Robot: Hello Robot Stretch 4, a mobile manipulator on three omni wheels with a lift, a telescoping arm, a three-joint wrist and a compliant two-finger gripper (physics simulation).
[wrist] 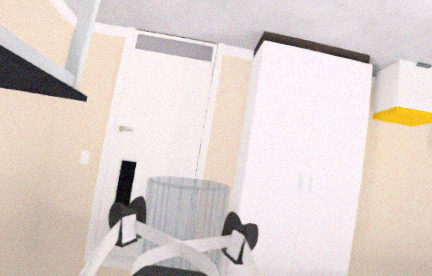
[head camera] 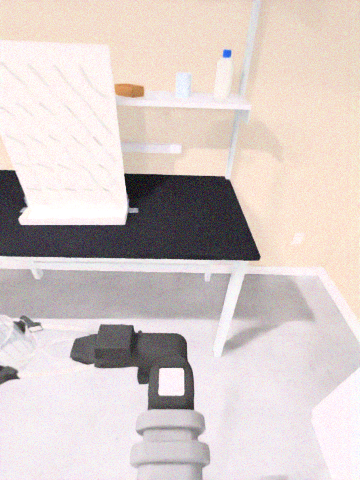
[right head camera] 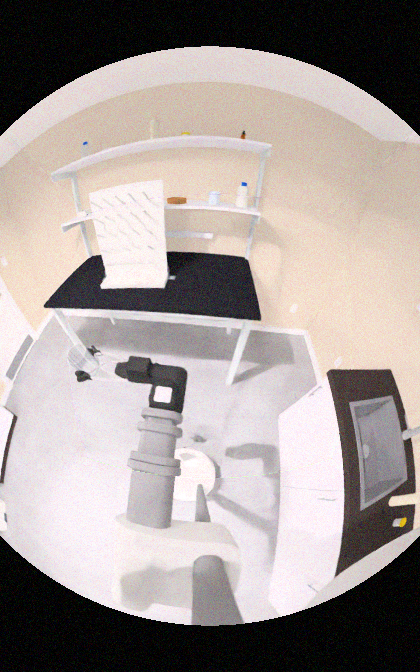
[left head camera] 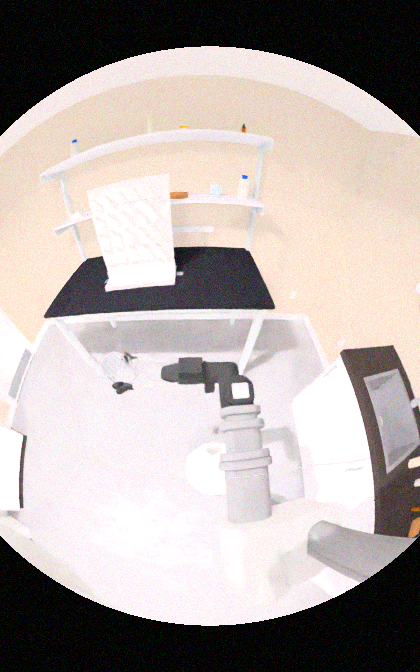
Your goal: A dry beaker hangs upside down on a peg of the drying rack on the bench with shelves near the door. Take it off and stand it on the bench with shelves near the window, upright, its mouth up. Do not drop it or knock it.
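Frame: origin at the robot's base, x ahead, y left, z up, level; centimetres.
Seen in the pictures: gripper, fingertip midpoint: [wrist: 185, 220].
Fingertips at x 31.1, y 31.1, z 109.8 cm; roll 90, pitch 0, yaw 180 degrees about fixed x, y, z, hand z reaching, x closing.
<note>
A point is followed by its place in that frame.
My gripper [head camera: 19, 349] [left head camera: 126, 372] [right head camera: 88, 363] [wrist: 185, 220] {x 31.1, y 31.1, z 109.8 cm} is shut on the clear beaker [head camera: 11, 342] {x 30.1, y 26.2, z 113.9 cm} [left head camera: 115, 368] [right head camera: 81, 359] [wrist: 187, 202] {x 31.1, y 26.1, z 107.4 cm}, with one dark fingertip on each side of its wall. The beaker is in the air over the floor, off the rack and in front of the bench. It looks about upright, mouth up, though the clear glass is faint. The white drying rack [head camera: 75, 215] {x 105.5, y 46.2, z 89.0 cm} [left head camera: 142, 277] [right head camera: 135, 279] stands on the black-topped bench with shelves [head camera: 190, 225] {x 100.0, y -7.9, z 88.6 cm} [left head camera: 220, 280] [right head camera: 215, 285] [wrist: 35, 80] {x 84.5, y 87.9, z 88.6 cm}. The window bench cannot be made out.
Shelves above the bench hold a blue-capped bottle [head camera: 223, 77] {x 138.5, y -21.0, z 142.5 cm} and an orange object [head camera: 129, 90] {x 132.6, y 20.4, z 136.9 cm}. A sink counter [left head camera: 359, 365] [right head camera: 336, 400] stands at the right. A round white stool [right head camera: 197, 472] is beside the arm. The wrist view shows a door [wrist: 165, 100] {x 66.0, y 243.4, z 58.1 cm} and a white cabinet [wrist: 305, 125] {x -45.2, y 199.8, z 66.7 cm}.
</note>
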